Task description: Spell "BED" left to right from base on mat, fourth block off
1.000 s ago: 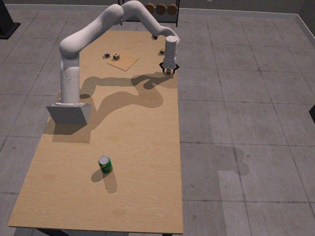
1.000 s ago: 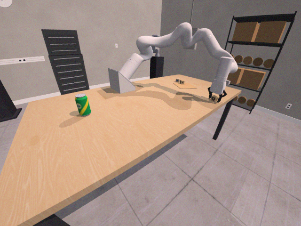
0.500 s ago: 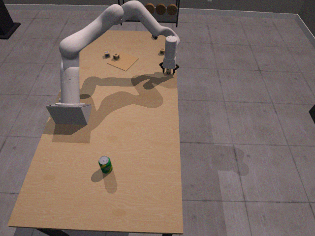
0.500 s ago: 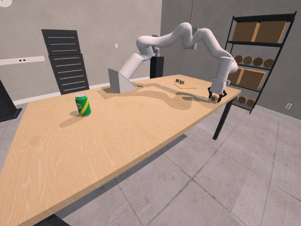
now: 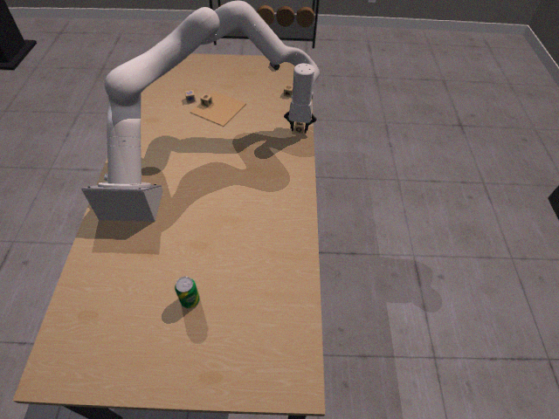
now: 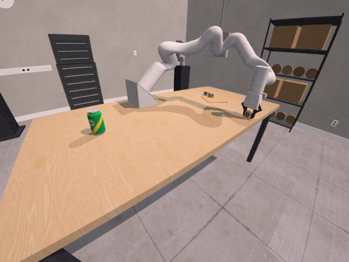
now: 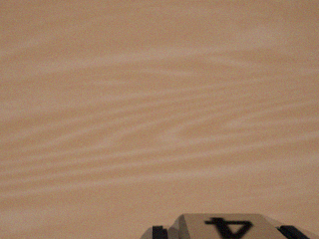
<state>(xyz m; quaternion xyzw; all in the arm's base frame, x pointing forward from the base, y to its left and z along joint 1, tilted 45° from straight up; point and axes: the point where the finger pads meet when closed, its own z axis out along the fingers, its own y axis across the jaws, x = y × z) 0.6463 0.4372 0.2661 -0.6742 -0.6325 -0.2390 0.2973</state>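
Right now my hand is 410 mm past the tan mat, 130 mm to the right of it and 20 mm above it. The rest, counted from my hand: green can 890 mm to the right, 330 mm behind, 40 mm above; wooden letter block 270 mm to the left, 70 mm behind; small dark object 520 mm to the left, 160 mm behind.
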